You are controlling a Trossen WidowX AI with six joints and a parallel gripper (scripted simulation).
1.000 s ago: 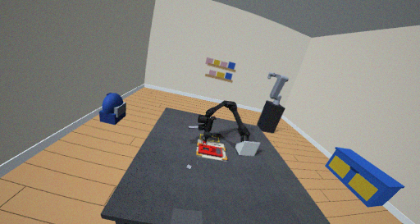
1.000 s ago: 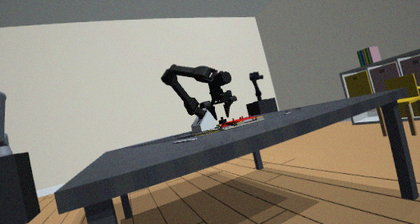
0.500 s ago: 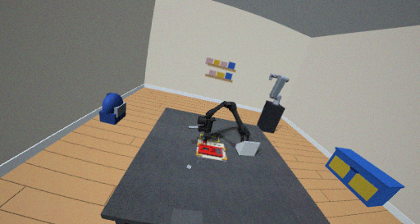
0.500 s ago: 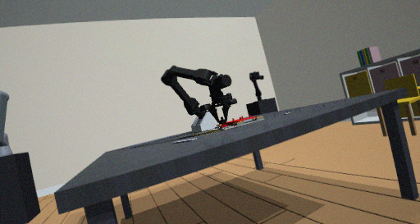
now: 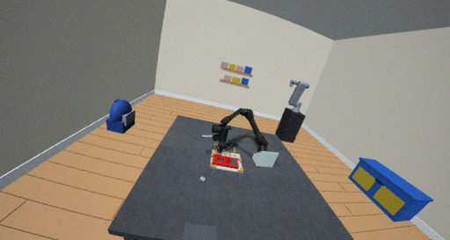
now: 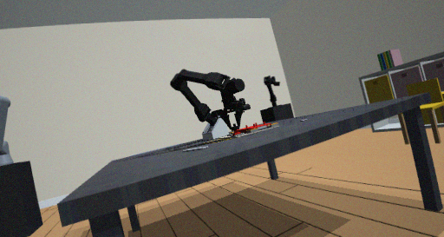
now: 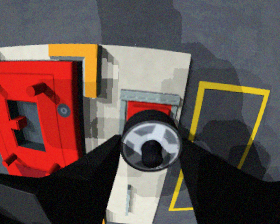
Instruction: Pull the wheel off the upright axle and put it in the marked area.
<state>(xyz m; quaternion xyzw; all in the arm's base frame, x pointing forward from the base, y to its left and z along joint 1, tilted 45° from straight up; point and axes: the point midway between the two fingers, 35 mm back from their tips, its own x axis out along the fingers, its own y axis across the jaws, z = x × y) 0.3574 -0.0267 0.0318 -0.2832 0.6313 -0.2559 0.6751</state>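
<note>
The grey wheel is right at my gripper tip. From my gripper tip the other things lie so: upright axle (right at my gripper tip).
</note>
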